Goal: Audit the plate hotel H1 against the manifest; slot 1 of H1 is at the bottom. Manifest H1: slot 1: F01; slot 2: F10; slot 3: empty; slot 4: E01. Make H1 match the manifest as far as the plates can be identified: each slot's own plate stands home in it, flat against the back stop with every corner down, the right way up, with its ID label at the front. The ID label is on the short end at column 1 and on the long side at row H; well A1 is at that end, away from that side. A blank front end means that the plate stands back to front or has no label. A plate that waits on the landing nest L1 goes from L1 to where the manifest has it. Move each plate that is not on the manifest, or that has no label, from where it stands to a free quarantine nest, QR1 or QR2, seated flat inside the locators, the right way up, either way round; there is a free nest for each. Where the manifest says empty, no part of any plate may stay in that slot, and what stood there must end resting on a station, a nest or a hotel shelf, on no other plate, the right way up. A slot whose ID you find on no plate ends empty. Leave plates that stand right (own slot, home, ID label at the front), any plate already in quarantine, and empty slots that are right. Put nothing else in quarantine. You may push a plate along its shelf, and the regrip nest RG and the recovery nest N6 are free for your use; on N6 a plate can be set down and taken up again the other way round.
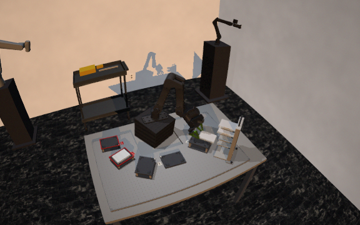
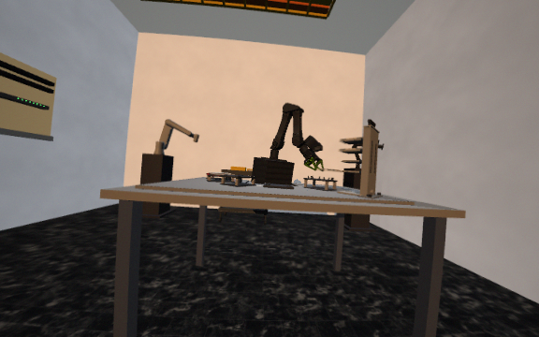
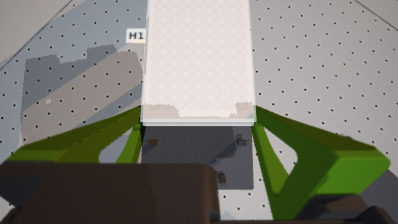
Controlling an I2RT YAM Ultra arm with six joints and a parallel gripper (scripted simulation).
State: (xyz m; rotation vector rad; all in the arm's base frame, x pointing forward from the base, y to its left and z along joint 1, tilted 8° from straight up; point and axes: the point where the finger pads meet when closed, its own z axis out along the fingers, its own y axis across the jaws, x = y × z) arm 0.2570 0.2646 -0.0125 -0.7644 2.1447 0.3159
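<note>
My hand is 50 mm short of the white plate and 40 mm to the right of it. The rest, counted from my hand: A1 mark (80 mm behind, 60 mm below); then dark regrip nest (10 mm ahead, 10 mm to the left, 60 mm below); then RG tag (70 mm behind, 60 mm to the right, 120 mm below).
</note>
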